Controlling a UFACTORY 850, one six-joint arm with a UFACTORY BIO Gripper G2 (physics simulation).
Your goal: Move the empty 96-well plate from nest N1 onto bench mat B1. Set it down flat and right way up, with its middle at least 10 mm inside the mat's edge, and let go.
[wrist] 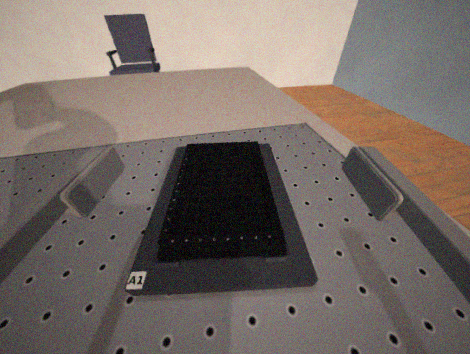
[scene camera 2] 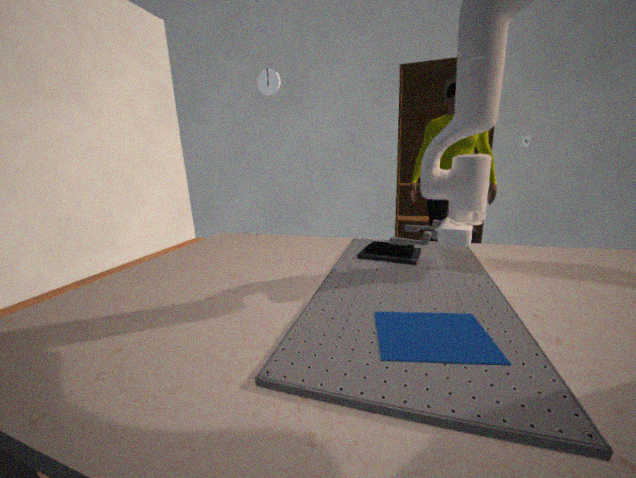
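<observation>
The black 96-well plate (scene camera 2: 389, 249) (wrist: 225, 200) sits flat in the dark nest N1 (scene camera 2: 389, 259) (wrist: 225, 277), at the far end of the pegboard. The nest carries an A1 label at its near left corner in the wrist view. My gripper (scene camera 2: 408, 234) (wrist: 232, 185) is open, its two fingers wide apart on either side of the plate and nest in the wrist view, touching neither. In the scene view the fingers are at and just above the plate's far right side. The blue bench mat B1 (scene camera 2: 437, 337) lies flat on the near part of the pegboard.
The grey perforated board (scene camera 2: 329, 359) (wrist: 270, 315) carries the nest and the mat and lies on the pale table (scene camera 2: 154, 370) (wrist: 175, 105). A person in a yellow top (scene camera 2: 432, 131) stands behind the arm. A chair (wrist: 131, 42) stands beyond the table.
</observation>
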